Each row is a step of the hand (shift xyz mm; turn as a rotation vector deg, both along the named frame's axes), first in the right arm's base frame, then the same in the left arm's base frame.
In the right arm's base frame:
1: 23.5 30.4 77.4 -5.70 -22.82 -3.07
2: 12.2 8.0 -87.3 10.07 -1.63 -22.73
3: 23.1 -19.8 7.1 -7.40 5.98 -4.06
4: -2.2 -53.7 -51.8 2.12 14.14 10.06
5: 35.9 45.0 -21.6 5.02 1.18 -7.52
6: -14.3 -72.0 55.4 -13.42 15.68 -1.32
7: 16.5 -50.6 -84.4 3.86 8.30 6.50
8: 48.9 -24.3 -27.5 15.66 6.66 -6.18
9: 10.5 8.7 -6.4 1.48 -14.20 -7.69
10: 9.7 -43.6 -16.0 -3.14 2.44 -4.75
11: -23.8 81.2 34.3 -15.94 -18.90 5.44
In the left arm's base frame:
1: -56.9 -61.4 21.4 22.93 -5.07 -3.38
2: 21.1 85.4 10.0 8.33 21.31 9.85
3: 14.0 -12.2 25.1 -3.54 5.47 -8.03
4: 68.1 30.5 2.6 -16.85 -4.60 0.81
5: -38.1 37.2 30.8 0.99 7.71 4.76
6: 49.9 -77.0 -6.0 -13.00 5.87 -14.97
7: 74.5 63.1 20.4 -10.33 -3.13 3.08
8: 27.6 20.0 50.7 -5.57 8.81 14.80
9: -6.9 9.5 9.5 15.77 2.52 2.81
10: 45.4 0.8 13.9 -0.38 5.14 -3.44
11: -85.5 -6.1 -31.5 17.30 -12.25 -13.84

